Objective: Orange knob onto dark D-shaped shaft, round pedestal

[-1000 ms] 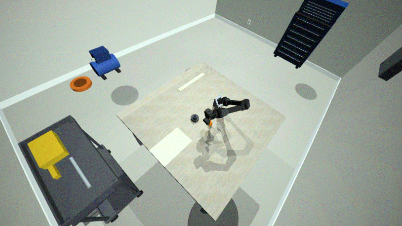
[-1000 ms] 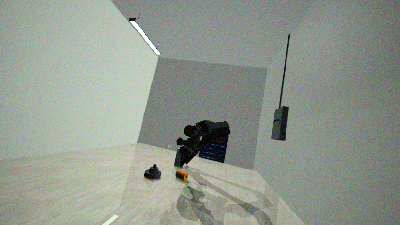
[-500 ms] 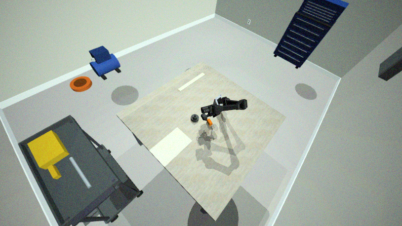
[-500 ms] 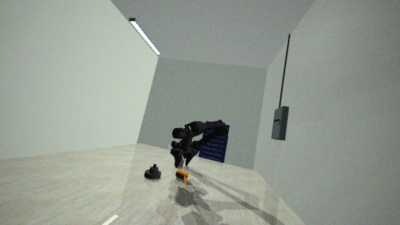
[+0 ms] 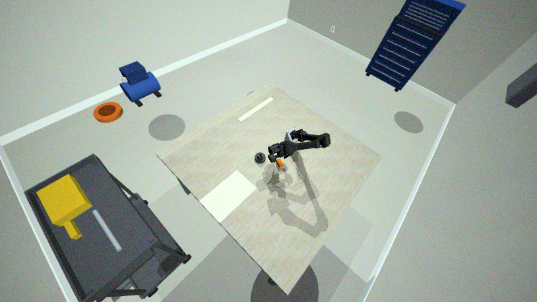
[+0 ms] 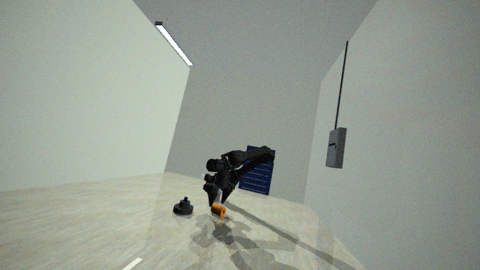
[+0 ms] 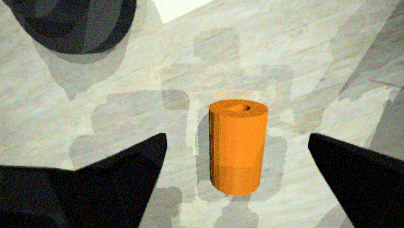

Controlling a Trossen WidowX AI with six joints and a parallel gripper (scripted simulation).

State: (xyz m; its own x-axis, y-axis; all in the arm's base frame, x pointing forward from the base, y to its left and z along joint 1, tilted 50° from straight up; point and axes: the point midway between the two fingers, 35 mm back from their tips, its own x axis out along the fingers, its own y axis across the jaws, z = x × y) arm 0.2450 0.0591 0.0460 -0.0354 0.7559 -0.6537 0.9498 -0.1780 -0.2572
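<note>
Right now my gripper tip is 10 mm to the right of the orange knob and 20 mm above it. The rest, counted from my gripper tip: pedestal 70 mm ahead, 130 mm to the right, 10 mm below.
</note>
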